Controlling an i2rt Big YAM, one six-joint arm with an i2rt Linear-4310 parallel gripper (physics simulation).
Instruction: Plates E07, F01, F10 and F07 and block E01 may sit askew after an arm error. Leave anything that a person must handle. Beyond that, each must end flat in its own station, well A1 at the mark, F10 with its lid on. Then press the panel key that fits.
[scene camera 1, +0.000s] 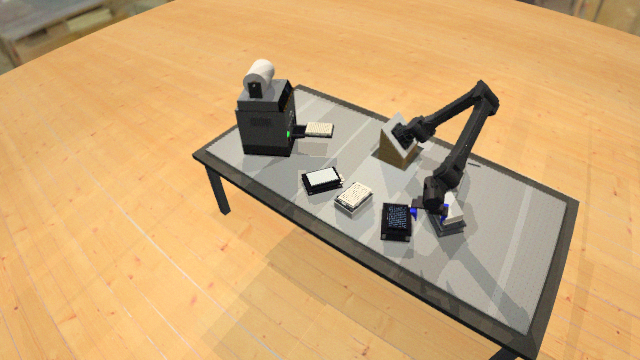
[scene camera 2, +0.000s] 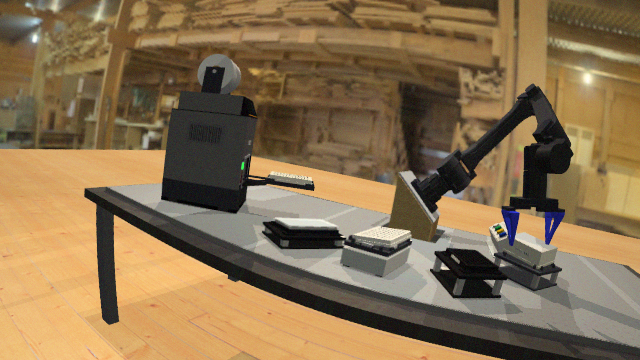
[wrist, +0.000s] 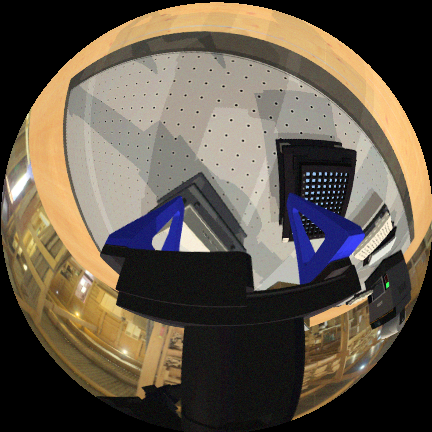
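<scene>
My gripper (scene camera 1: 429, 215) (scene camera 2: 530, 243) (wrist: 236, 198) is open and empty, pointing down near the white block (scene camera 1: 454, 214) (scene camera 2: 532, 251) (wrist: 197, 232) on a grey raised station. Its exact height over the block is unclear. A dark plate with pale wells (scene camera 1: 396, 216) (scene camera 2: 472, 259) (wrist: 325, 192) lies on a black raised station beside it. A cream plate (scene camera 1: 355, 195) (scene camera 2: 382, 235) (wrist: 377, 235) sits on a pale box-like station. A white-topped plate (scene camera 1: 322, 177) (scene camera 2: 306, 224) lies on a low black station. Another cream plate (scene camera 1: 320, 128) (scene camera 2: 291, 177) rests on the machine's arm. Plate labels and well marks are unreadable.
A tall dark machine (scene camera 1: 265, 130) (scene camera 2: 207, 155) (wrist: 390, 295) with a white roll and green light stands at the table's far left. My arm's wedge mount (scene camera 1: 395, 150) (scene camera 2: 411, 215) stands at the back. A key panel (scene camera 2: 499, 231) with coloured keys is behind the block.
</scene>
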